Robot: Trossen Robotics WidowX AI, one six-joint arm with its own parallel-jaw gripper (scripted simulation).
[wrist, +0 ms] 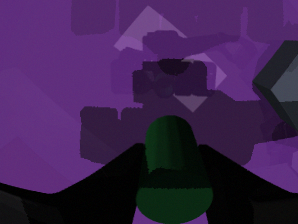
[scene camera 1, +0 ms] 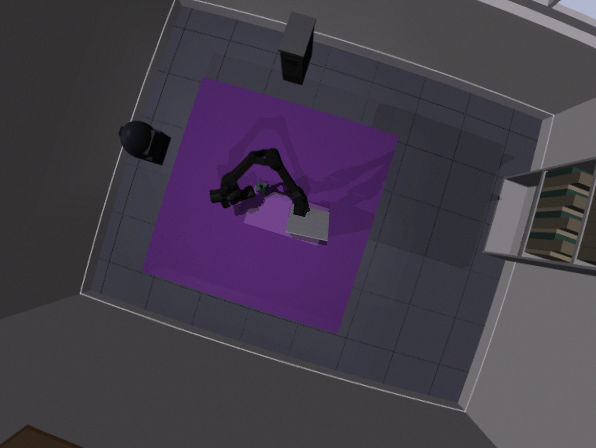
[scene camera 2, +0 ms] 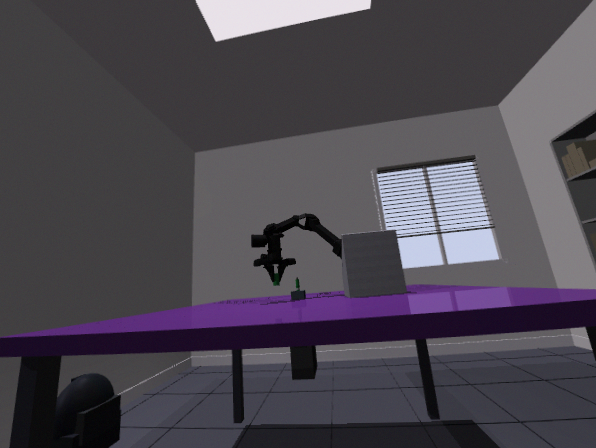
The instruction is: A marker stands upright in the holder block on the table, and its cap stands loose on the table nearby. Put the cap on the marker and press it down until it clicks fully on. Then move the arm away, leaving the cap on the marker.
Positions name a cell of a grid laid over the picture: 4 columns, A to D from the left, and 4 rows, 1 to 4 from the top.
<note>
My gripper (wrist: C3) carries a green cap.
</note>
